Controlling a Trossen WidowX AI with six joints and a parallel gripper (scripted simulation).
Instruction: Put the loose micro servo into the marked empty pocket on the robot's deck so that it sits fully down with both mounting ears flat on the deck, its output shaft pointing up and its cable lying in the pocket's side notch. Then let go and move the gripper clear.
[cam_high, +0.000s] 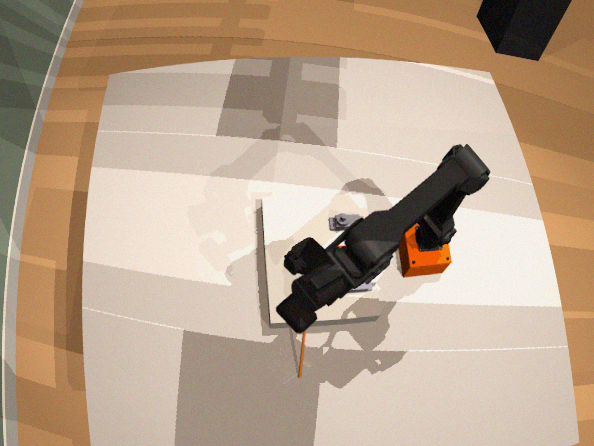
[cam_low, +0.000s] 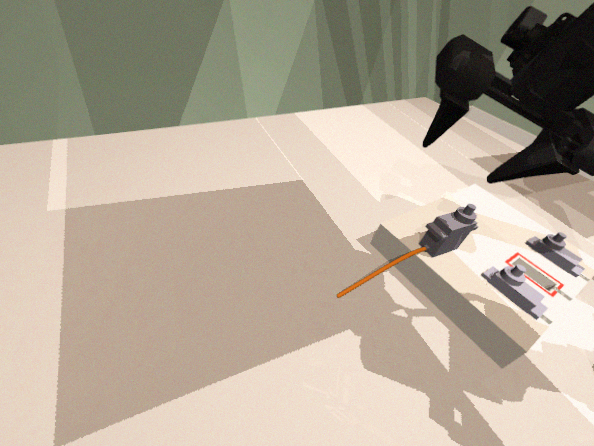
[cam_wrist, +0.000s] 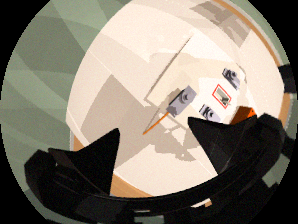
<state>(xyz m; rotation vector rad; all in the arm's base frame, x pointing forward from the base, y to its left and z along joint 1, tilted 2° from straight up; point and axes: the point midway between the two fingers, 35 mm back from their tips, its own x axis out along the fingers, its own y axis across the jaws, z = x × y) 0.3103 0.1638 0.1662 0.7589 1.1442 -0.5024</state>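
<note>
Right now my gripper tip is 30 mm past the deck, 150 mm to the left of it and 170 mm above it.
</note>
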